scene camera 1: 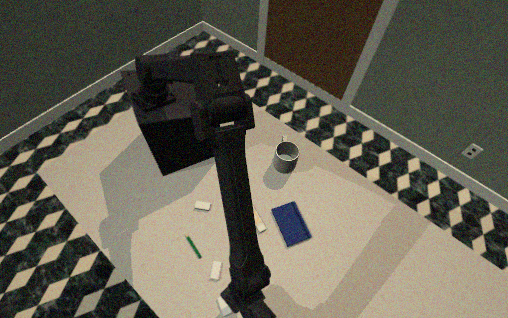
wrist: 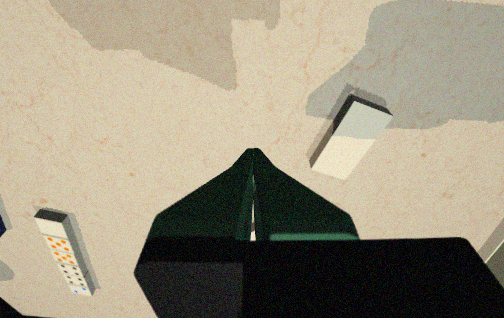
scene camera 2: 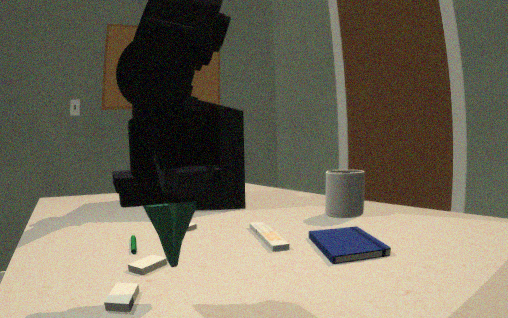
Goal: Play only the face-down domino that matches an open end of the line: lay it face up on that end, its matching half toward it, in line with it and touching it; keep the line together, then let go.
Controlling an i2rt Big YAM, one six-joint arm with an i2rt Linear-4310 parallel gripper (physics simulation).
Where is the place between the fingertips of my gripper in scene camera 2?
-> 173,265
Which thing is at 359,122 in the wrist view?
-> A domino.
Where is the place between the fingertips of my gripper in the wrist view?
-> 253,158
